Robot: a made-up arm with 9 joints. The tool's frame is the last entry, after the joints. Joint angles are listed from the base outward.
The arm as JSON. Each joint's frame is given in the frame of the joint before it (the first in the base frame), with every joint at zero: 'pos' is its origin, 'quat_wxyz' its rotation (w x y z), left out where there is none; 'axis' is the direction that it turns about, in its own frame. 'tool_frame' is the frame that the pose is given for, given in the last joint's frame.
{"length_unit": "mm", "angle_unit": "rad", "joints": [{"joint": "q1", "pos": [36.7, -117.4, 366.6], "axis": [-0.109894, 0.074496, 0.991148]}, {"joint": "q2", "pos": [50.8, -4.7, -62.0], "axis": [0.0, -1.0, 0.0]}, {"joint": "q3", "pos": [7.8, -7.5, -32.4], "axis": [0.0, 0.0, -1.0]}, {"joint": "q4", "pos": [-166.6, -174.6, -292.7], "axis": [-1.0, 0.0, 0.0]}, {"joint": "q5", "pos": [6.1, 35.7, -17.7], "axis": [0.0, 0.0, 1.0]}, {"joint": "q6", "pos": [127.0, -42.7, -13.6], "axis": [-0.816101, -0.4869, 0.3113]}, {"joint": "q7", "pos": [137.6, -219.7, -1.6], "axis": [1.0, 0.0, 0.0]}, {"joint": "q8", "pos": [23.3, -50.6, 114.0], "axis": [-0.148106, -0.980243, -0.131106]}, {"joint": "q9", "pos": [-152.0, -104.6, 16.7], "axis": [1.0, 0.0, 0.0]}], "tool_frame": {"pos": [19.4, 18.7, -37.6], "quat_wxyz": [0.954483, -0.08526, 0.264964, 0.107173]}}
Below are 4 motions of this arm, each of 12 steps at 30 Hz.
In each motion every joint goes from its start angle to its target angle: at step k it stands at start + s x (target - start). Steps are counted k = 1, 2, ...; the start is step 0. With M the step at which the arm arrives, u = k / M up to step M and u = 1 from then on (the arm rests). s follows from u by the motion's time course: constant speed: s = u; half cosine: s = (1 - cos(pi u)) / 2; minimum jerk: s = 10 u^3 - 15 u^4 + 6 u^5.
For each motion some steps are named. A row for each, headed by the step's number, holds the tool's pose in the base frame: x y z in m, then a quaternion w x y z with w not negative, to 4 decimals.
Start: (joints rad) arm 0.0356 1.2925 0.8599 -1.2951 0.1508 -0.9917 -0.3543 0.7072 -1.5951
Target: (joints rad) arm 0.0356 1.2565 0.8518 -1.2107 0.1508 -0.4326 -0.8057 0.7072 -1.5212
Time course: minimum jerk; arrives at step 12
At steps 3, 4, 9, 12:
3: 0.7408 -0.1021 0.0247 0.9093 0.2665 -0.1978 -0.2510
4: 0.7406 -0.1327 0.0127 0.8996 0.2497 -0.1955 -0.3001
9: 0.6704 -0.3115 -0.0599 0.7856 0.1131 -0.1585 -0.5873
12: 0.6509 -0.3333 -0.0687 0.7611 0.0892 -0.1498 -0.6248

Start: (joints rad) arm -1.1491 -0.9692 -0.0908 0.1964 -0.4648 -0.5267 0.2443 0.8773 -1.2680
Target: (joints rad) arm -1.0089 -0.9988 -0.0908 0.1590 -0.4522 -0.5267 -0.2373 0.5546 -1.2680
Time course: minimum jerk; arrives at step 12
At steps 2, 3, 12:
2: -0.6725 0.0494 0.1035 0.3246 -0.1430 0.7745 -0.5238
3: -0.6749 0.0377 0.1093 0.3332 -0.1530 0.7800 -0.5071
12: -0.6663 -0.1248 0.1775 0.3947 -0.2788 0.8350 -0.2633

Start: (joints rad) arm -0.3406 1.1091 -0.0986 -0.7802 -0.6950 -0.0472 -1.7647 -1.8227 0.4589
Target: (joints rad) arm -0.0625 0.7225 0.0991 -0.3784 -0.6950 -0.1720 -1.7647 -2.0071 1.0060
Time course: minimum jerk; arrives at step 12
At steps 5, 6, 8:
5: 0.3549 -0.5883 0.1527 0.4746 0.5513 0.5707 -0.3809
6: 0.3533 -0.5819 0.1279 0.4331 0.5758 0.5573 -0.4127
8: 0.3422 -0.5720 0.0857 0.3565 0.6069 0.5212 -0.4827

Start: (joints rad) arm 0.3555 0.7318 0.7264 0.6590 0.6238 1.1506 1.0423 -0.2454 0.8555
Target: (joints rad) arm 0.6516 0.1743 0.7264 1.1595 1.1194 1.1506 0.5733 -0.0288 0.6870
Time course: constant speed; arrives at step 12
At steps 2, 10, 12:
2: 0.2517 -0.1450 0.3180 0.8184 -0.0920 0.2803 0.4931
10: 0.2570 0.0280 0.1166 0.5621 -0.3497 0.4673 0.5859
12: 0.2285 0.0422 0.0503 0.4715 -0.3932 0.4951 0.6148

